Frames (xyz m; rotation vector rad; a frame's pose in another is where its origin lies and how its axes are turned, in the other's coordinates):
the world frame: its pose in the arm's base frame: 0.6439 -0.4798 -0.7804 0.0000 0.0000 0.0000
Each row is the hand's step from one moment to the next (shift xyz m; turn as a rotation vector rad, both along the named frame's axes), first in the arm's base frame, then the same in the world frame.
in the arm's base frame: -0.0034 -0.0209 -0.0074 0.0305 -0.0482 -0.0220
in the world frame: -0.0034 -0.0209 -0.0074 0.0305 -0.0482 -0.0220
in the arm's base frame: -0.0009 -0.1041 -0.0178 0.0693 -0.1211 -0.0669
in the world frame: -0.0009 -0.1041 -0.0178 0.0693 -0.1211 -0.0669
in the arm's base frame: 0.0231 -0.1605 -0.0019 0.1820 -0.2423 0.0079
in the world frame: 0.0231 -0.1605 -0.0019 0.1820 -0.2423 0.0079
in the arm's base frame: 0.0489 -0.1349 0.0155 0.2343 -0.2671 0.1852
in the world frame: 0.0489 -0.1349 0.0155 0.2343 -0.2671 0.1852
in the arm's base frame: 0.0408 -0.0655 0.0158 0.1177 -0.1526 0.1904
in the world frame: 0.0408 -0.0655 0.0158 0.1177 -0.1526 0.1904
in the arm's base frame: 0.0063 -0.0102 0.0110 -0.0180 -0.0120 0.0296
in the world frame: 0.0063 -0.0102 0.0110 -0.0180 -0.0120 0.0296
